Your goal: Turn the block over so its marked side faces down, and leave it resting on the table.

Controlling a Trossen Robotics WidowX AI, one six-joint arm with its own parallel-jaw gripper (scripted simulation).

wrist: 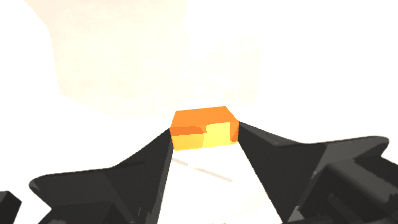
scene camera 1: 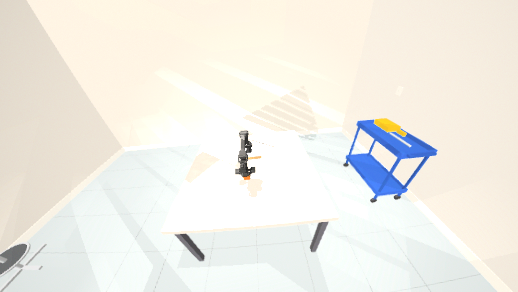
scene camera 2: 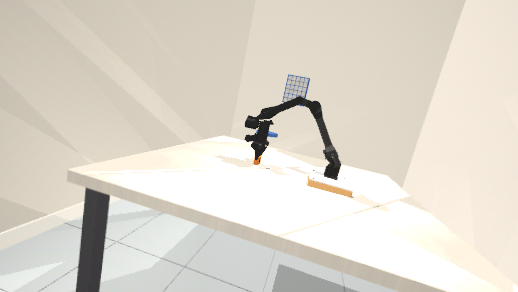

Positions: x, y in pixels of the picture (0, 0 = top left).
Labels:
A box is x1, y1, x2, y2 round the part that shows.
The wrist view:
my gripper: 203, 127 [0, 120, 397, 223]
orange block: 200, 128 [169, 106, 238, 150], held by my gripper

